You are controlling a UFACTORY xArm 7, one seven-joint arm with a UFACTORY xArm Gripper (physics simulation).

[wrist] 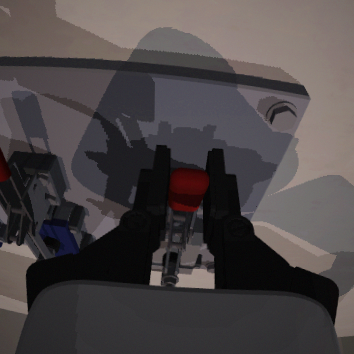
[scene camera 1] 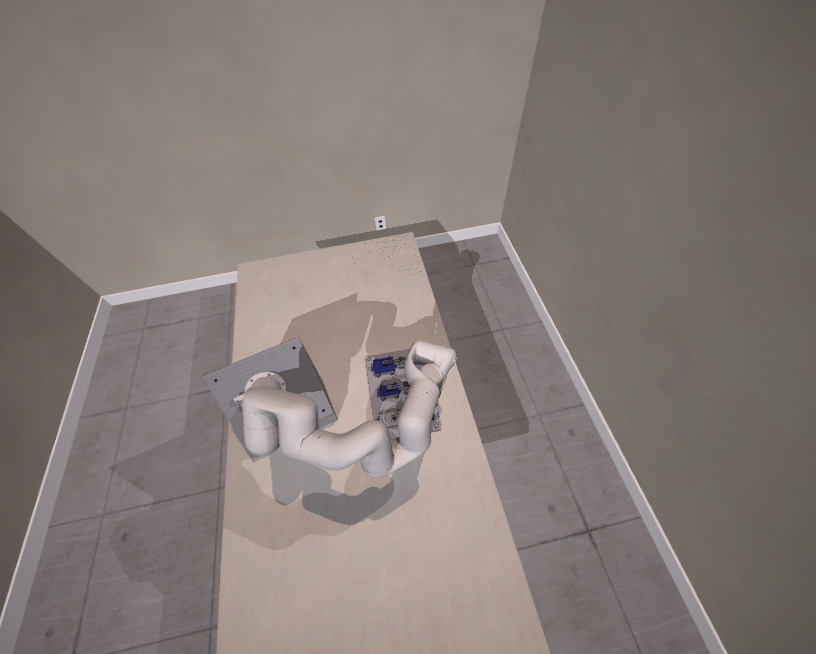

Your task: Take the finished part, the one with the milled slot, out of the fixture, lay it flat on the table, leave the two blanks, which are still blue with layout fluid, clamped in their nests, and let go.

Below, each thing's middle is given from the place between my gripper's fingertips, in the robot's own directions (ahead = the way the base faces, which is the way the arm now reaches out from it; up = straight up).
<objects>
I see the finished part [wrist: 188, 257] 13 cm behind my hand, 3 cm to the left of it and 2 cm below it. From my hand the other things lie so: fixture plate [wrist: 102, 118]: 5 cm behind, 13 cm to the left, 4 cm below.
</objects>
